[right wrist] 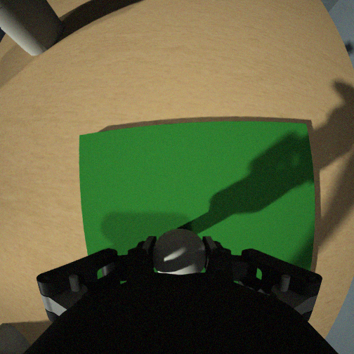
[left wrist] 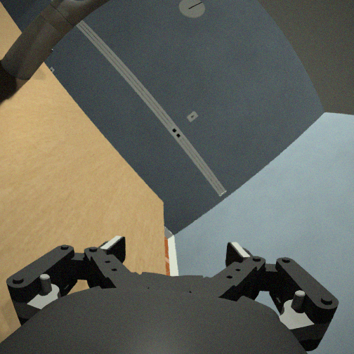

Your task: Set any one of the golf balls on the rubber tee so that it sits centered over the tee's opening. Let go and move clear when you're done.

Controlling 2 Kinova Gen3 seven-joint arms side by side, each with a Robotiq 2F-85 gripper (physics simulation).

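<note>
My right gripper point(right wrist: 178, 246) is shut on a golf ball point(right wrist: 179, 254), which looks grey in the shade with a bright streak and sits between the fingertips in the right wrist view. The ball is over the near part of the green mat point(right wrist: 150, 165). The rubber tee is hidden, or nearly so, behind the ball; a small dark edge shows at the ball's top rim, where a thin shadow starts. I cannot tell the gap between ball and tee, or how well they line up. My left gripper point(left wrist: 175, 251) is open and empty, beyond the table's edge. No golf ball shows in the left wrist view.
The wooden table point(left wrist: 75, 165) point(right wrist: 200, 65) lies around the mat. A grey cylindrical part point(right wrist: 32, 25) is at the top left in the right wrist view. An arm point(left wrist: 40, 40) shows at the top left in the left wrist view. Arm shadows cross the mat's right side.
</note>
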